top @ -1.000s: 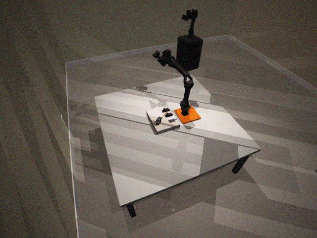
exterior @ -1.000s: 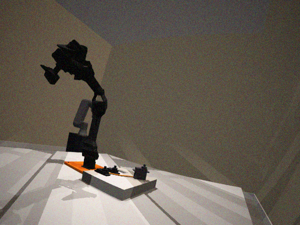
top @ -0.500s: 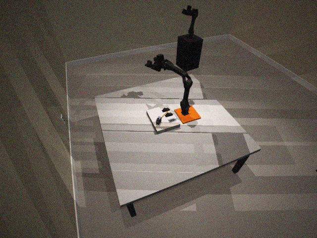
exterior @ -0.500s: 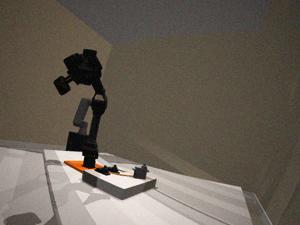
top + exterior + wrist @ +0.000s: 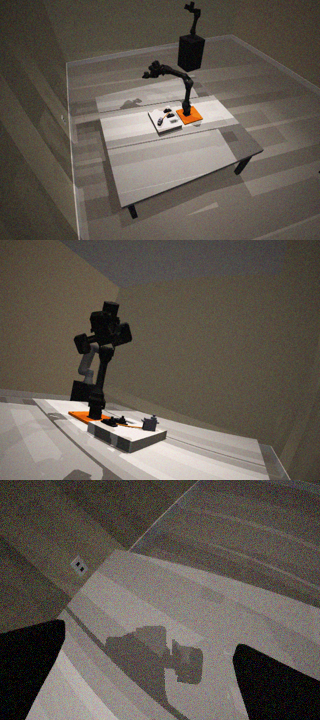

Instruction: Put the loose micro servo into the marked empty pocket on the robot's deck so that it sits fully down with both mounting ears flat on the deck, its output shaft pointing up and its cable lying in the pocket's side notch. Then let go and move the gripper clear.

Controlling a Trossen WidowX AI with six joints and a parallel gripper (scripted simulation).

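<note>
My gripper tip is now 330 mm to the right of the pale grey deck, 310 mm above it and 20 mm short of it.
</note>
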